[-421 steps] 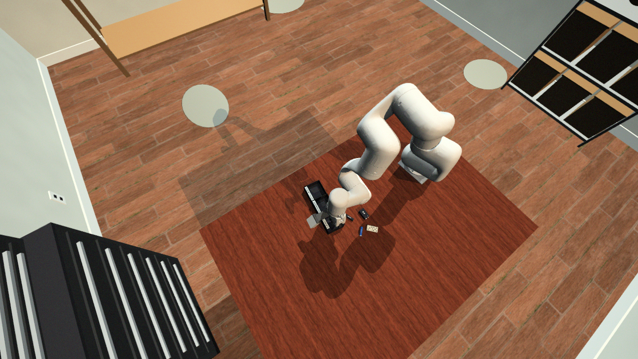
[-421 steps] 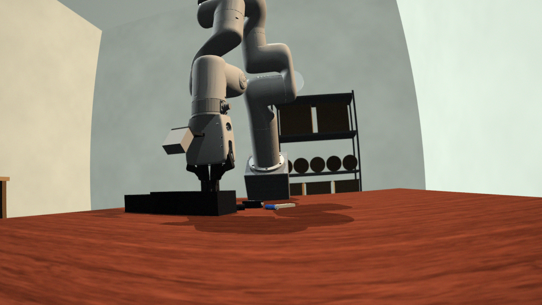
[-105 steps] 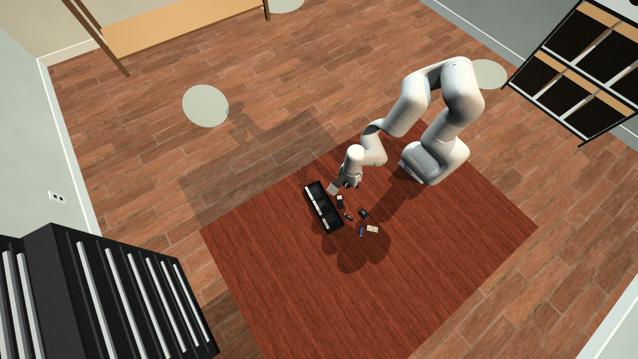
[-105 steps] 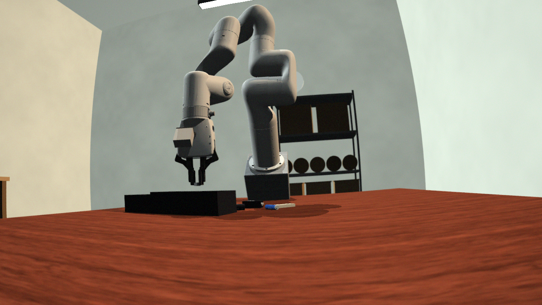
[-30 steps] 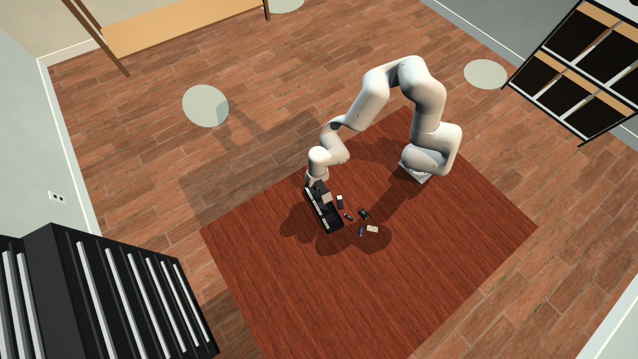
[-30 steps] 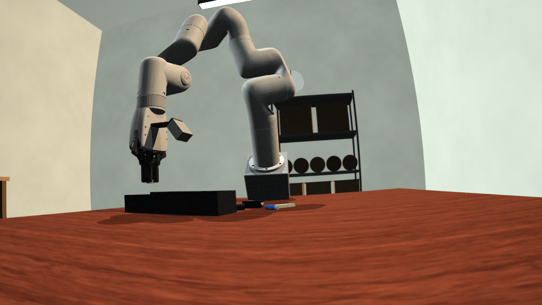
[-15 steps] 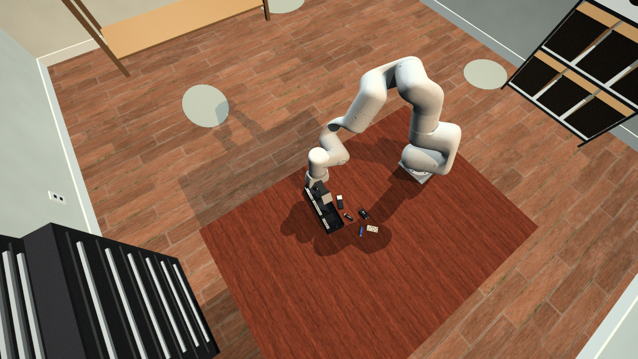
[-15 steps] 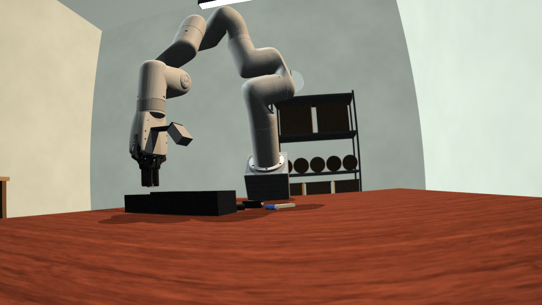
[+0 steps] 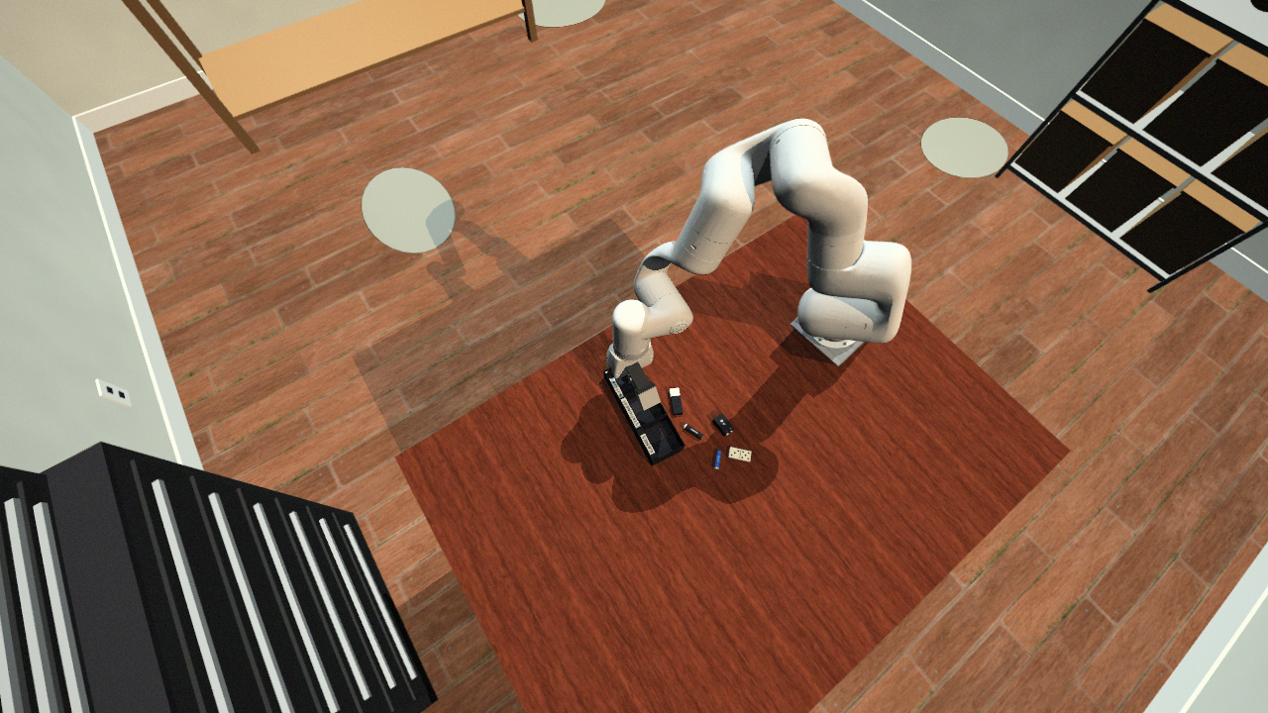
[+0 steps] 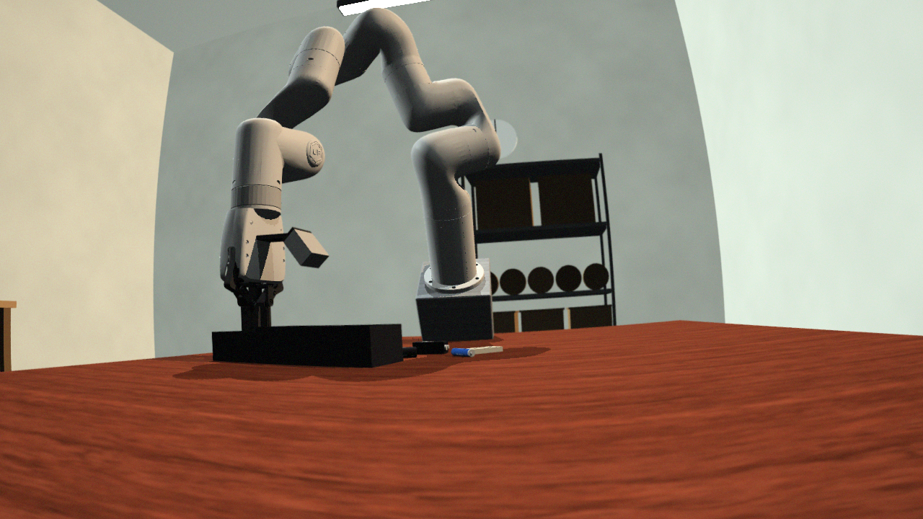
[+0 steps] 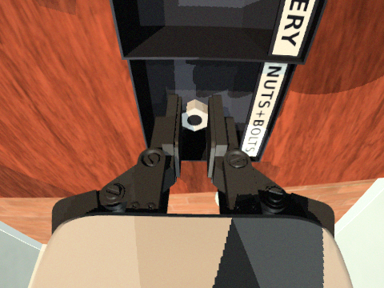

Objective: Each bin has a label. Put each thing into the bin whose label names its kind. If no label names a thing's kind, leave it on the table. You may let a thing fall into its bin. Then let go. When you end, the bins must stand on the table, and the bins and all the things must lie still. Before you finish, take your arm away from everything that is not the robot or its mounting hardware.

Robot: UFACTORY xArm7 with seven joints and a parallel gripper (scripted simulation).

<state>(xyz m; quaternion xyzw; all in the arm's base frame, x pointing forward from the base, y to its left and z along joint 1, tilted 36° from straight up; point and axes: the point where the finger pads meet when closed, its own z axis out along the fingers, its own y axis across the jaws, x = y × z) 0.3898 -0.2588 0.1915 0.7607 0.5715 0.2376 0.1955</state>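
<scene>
My gripper is now 20 mm above the nut. The rest, counted from my hand: black bin row 80 mm to the left, 30 mm below, 30 mm ahead; then black cylindrical battery 200 mm to the left, 50 mm below, 20 mm behind; then black boxy battery 250 mm to the left, 80 mm behind, 50 mm below.
</scene>
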